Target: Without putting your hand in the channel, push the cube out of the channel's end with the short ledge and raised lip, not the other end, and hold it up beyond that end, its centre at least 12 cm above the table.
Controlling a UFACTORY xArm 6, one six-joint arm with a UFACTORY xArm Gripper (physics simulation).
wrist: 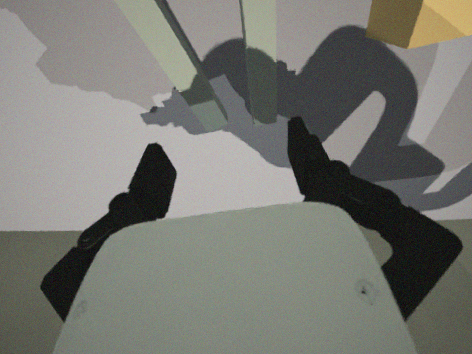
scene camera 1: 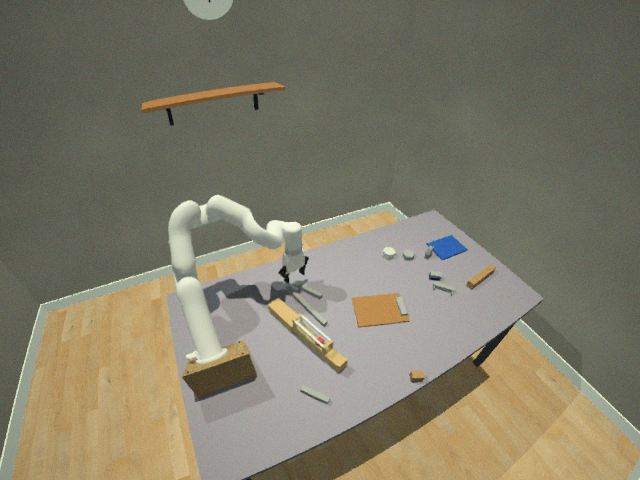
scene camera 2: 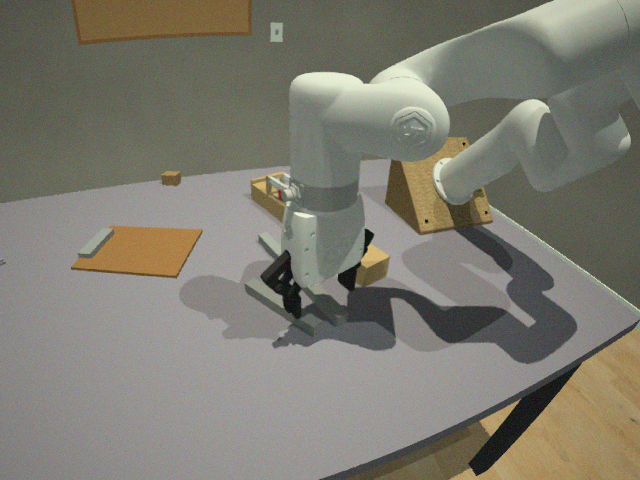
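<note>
The red cube (scene camera 1: 320, 340) (scene camera 2: 281, 194) sits inside the light wooden channel (scene camera 1: 283, 311) (scene camera 2: 266, 203) (wrist: 395, 22), under white rails and towards the channel's lower-right end in scene view 1. The raised lip is too small to make out. My gripper (scene camera 1: 295, 276) (scene camera 2: 322, 299) (wrist: 226, 147) is open and empty, pointing down over the table beyond the channel's other end. It is above the near ends of a long grey-green bar (scene camera 1: 310, 308) (scene camera 2: 271, 246) (wrist: 261, 60) and a shorter grey-green bar (scene camera 1: 312, 291) (scene camera 2: 258, 291) (wrist: 165, 55). The cube does not show in the wrist view.
An orange mat (scene camera 1: 377, 310) (scene camera 2: 149, 250) with a grey block (scene camera 1: 401, 305) (scene camera 2: 96, 242) lies beyond the bars. A third bar (scene camera 1: 314, 394) lies across the channel from them. A small wooden block (scene camera 1: 416, 375) (scene camera 2: 171, 178) is near the edge. The arm's wooden base (scene camera 1: 222, 370) (scene camera 2: 413, 198) stands beside the channel.
</note>
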